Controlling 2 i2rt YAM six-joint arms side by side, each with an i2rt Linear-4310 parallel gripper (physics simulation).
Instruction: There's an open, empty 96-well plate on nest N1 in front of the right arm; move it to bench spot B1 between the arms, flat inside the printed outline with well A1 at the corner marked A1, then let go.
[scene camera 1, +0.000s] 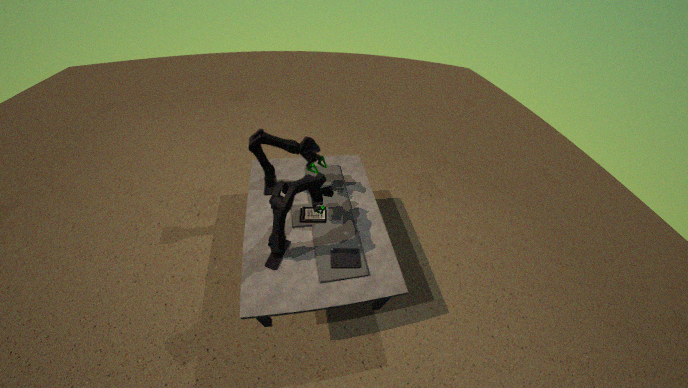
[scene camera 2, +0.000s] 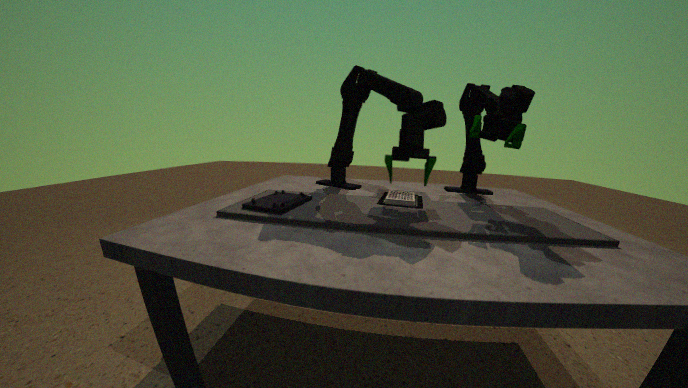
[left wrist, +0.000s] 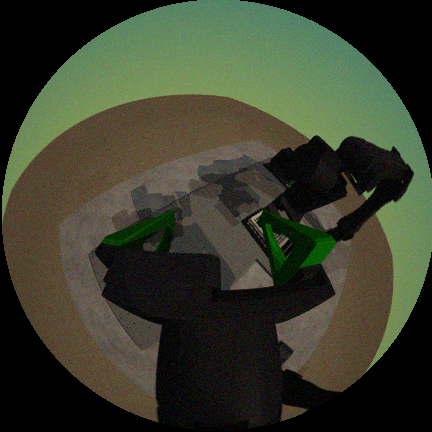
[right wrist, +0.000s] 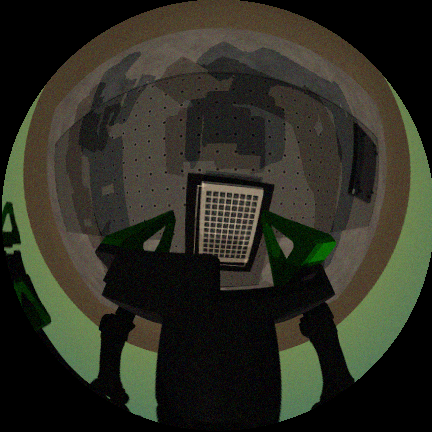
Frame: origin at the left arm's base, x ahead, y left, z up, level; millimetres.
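Where they show: left gripper, between the fingertips: (scene camera 1: 322, 170) (scene camera 2: 486, 139) (left wrist: 217, 214); right gripper, between the fingertips: (scene camera 1: 320, 207) (scene camera 2: 408, 184) (right wrist: 217, 214); left arm's base, origin of its link: (scene camera 1: 269, 184) (scene camera 2: 468, 191); right arm's base, origin of its link: (scene camera 1: 277, 253) (scene camera 2: 337, 185).
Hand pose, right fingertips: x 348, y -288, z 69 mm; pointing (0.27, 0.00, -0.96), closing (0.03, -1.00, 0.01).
Note:
Each offset is from my right fingertips to the top centre of the thing. "pt": to the spot under its first point. Level surfaces: height alone.
The pale 96-well plate {40 mm down, 36 mm back, 16 mm right} (scene camera 1: 314, 214) (scene camera 2: 401, 196) (left wrist: 256, 220) (right wrist: 230, 222) lies on the black B1 pad {pt 54 mm down, 14 mm back, 37 mm left} (right wrist: 192, 210) (scene camera 2: 420, 202). In the right wrist view a thin pale outline line shows along the plate's left side; its right side is not visible there. The A1 mark cannot be read. My right gripper (scene camera 1: 320, 209) (scene camera 2: 408, 183) (right wrist: 217, 214) is open above the plate, its fingers apart from it in scene camera 2. My left gripper (scene camera 1: 320, 169) (scene camera 2: 493, 142) (left wrist: 217, 214) is open and empty, high up. The dark nest N1 {34 mm down, 110 mm ahead, 340 mm right} (scene camera 1: 345, 258) (scene camera 2: 276, 202) (right wrist: 364, 162) holds no plate.
The perforated board {56 mm down} (scene camera 1: 327, 275) (scene camera 2: 560, 232) runs along the table {69 mm down} (scene camera 1: 280, 295) (scene camera 2: 350, 280) under N1. The right arm (scene camera 1: 278, 230) (scene camera 2: 345, 120) reaches over the B1 area, with the left arm (scene camera 1: 277, 141) (scene camera 2: 474, 145) close beside it.

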